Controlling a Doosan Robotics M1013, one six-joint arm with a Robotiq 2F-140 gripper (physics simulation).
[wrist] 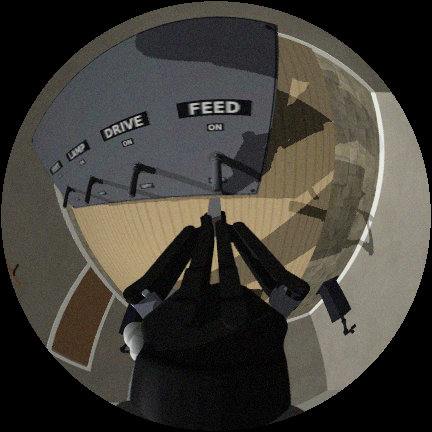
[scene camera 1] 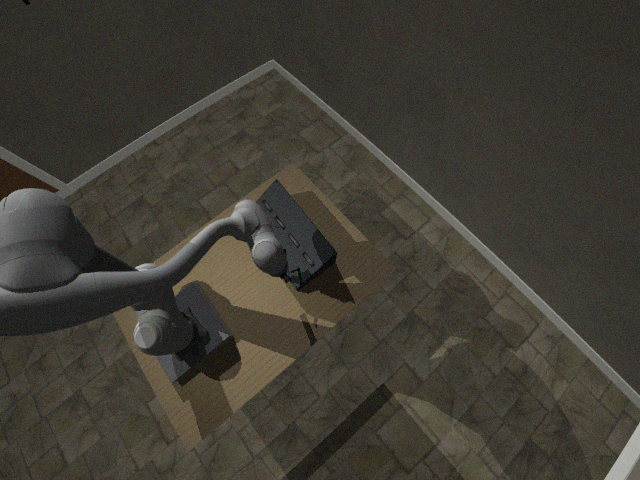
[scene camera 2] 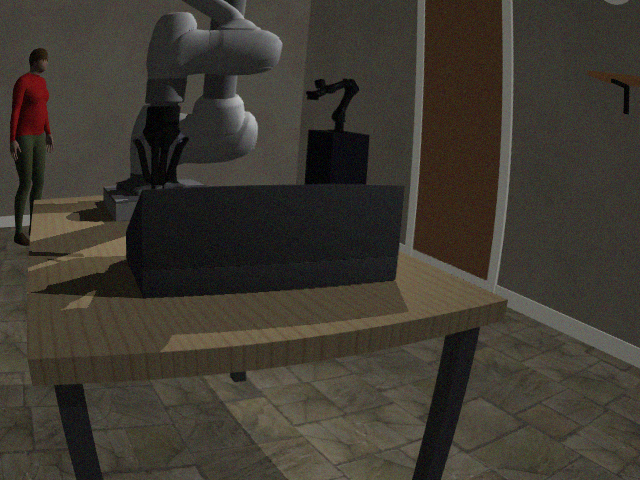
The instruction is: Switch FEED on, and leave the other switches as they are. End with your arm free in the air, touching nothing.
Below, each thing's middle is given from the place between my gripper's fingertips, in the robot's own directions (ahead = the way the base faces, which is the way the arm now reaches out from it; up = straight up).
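I see the dark grey switch panel [scene camera 2: 191, 241], and counted from my hand it is 16 cm to the left, 16 cm ahead and 1 cm below.
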